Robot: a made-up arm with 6 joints. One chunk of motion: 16 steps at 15 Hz.
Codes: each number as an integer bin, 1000 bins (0 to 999) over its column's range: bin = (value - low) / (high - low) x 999, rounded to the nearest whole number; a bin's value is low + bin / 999 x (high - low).
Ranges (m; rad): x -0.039..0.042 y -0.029..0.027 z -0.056..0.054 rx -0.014..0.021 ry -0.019..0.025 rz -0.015..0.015
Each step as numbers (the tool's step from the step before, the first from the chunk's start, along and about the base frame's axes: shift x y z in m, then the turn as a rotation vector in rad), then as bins.
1 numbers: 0.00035 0.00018 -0.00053 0.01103 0.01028 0.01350
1 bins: 485 521 504 714 665 949
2 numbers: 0.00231 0.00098 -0.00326 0.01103 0.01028 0.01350
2 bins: 509 535 479 714 665 949
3 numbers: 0.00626 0.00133 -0.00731 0.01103 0.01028 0.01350
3 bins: 558 541 442 714 665 949
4 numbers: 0.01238 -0.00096 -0.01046 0.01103 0.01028 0.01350
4 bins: 634 500 414 714 665 949
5 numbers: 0.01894 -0.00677 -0.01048 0.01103 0.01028 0.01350
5 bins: 715 397 413 714 665 949
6 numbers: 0.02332 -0.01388 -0.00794 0.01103 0.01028 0.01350
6 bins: 769 270 436 714 665 949
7 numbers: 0.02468 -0.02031 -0.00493 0.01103 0.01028 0.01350
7 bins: 785 155 464 714 665 949
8 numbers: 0.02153 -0.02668 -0.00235 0.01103 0.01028 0.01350
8 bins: 747 41 487 714 665 949
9 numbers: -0.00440 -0.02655 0.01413 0.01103 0.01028 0.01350
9 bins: 427 44 637 714 665 949
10 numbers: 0.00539 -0.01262 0.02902 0.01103 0.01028 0.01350
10 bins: 547 292 772 714 665 949
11 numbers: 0.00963 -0.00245 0.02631 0.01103 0.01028 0.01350
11 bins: 600 474 748 714 665 949
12 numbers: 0.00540 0.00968 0.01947 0.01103 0.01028 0.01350
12 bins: 548 690 685 714 665 949
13 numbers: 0.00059 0.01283 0.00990 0.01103 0.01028 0.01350
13 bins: 488 746 598 714 665 949
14 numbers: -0.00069 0.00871 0.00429 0.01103 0.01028 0.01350
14 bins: 472 673 548 714 665 949
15 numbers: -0.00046 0.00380 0.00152 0.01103 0.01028 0.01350
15 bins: 475 585 522 714 665 949
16 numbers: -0.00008 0.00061 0.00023 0.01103 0.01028 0.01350
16 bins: 480 528 511 714 665 949
